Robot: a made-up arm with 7 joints. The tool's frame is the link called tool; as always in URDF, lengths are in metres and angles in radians. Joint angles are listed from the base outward. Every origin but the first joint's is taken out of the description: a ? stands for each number. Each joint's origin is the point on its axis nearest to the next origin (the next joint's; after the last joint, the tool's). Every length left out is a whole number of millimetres.
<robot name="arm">
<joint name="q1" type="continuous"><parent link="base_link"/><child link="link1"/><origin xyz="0 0 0.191" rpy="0 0 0"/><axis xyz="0 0 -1"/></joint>
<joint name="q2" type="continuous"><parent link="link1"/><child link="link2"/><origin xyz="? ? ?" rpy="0 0 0"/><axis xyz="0 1 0"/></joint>
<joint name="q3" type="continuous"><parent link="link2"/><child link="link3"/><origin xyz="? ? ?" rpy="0 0 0"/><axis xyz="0 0 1"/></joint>
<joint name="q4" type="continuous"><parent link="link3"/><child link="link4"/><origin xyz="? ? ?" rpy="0 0 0"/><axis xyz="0 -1 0"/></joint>
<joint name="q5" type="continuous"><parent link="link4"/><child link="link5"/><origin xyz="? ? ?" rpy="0 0 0"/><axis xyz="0 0 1"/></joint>
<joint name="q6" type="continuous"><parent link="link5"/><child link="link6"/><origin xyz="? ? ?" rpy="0 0 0"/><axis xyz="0 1 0"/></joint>
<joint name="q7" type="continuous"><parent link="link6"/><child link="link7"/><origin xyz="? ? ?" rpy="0 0 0"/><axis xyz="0 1 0"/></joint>
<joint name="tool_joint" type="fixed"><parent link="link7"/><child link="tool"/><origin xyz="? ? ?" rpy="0 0 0"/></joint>
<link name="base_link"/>
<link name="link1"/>
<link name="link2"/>
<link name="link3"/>
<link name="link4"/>
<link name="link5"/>
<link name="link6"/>
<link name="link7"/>
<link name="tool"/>
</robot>
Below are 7 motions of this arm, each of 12 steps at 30 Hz.
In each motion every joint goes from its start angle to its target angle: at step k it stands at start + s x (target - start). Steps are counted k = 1, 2, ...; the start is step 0. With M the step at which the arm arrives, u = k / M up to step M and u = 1 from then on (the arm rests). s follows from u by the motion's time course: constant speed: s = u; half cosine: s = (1 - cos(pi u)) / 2; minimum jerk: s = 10 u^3 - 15 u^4 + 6 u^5.
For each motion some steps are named. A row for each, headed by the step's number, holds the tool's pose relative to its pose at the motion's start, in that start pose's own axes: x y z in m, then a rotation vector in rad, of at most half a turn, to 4 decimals.
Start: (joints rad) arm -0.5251 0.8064 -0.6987 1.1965 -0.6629 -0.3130 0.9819
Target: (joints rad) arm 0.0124 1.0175 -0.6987 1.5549 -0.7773 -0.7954 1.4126
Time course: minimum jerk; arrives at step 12
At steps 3, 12:
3: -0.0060 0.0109 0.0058 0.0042 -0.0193 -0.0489
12: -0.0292 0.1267 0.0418 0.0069 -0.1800 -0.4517

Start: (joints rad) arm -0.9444 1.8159 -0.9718 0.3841 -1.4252 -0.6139 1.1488
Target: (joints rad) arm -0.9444 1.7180 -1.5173 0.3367 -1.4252 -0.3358 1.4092
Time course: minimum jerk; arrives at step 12
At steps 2, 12:
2: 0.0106 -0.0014 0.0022 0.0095 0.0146 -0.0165
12: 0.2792 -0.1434 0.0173 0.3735 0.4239 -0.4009

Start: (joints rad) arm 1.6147 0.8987 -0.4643 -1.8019 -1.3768 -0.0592 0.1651
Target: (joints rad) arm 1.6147 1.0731 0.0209 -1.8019 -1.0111 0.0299 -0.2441
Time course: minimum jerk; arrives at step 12
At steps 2, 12:
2: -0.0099 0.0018 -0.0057 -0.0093 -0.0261 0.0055
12: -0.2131 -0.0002 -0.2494 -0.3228 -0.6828 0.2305

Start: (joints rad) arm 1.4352 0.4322 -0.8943 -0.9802 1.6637 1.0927 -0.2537
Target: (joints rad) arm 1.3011 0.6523 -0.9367 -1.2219 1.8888 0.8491 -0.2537
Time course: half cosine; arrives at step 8
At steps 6, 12:
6: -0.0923 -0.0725 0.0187 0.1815 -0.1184 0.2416
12: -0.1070 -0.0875 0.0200 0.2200 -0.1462 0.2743

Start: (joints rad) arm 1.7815 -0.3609 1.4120 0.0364 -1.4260 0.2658 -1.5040
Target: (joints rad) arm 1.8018 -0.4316 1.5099 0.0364 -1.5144 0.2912 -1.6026
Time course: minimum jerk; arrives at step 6
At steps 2, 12:
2: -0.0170 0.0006 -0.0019 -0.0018 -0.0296 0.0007
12: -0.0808 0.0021 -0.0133 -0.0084 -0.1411 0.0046

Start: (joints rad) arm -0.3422 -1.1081 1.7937 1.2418 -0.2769 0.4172 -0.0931
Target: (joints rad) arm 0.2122 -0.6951 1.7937 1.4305 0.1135 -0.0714 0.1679
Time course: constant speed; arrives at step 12
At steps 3, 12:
3: 0.0750 -0.0104 -0.0229 -0.0224 -0.0164 -0.0531
12: 0.2623 -0.0793 -0.1517 -0.1916 -0.0912 -0.2106

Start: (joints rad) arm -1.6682 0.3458 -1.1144 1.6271 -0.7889 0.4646 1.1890
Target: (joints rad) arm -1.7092 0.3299 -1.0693 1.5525 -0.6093 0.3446 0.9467
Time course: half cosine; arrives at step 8
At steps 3, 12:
3: -0.0286 0.0151 -0.0143 -0.0520 -0.0817 0.0055
12: -0.0920 0.0415 -0.0577 -0.1668 -0.2652 0.0452

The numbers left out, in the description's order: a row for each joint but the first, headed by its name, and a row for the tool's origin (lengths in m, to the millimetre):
q2: -0.159 -0.007 0
q3: -0.26 0 0.086
q4: 0.034 0.11 0
q5: 0.073 0 0.009
q6: -0.046 0.144 0
q7: 0.051 0 -0.051
tool: -0.081 0 0.357

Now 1 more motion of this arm.
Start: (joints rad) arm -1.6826 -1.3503 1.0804 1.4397 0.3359 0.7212 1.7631
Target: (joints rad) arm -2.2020 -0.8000 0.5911 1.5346 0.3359 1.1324 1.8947
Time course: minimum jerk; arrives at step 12
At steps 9, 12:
9: 0.0610 -0.3945 -0.0602 0.4269 0.4384 0.5365
12: 0.0832 -0.4180 -0.0814 0.4386 0.5005 0.6126

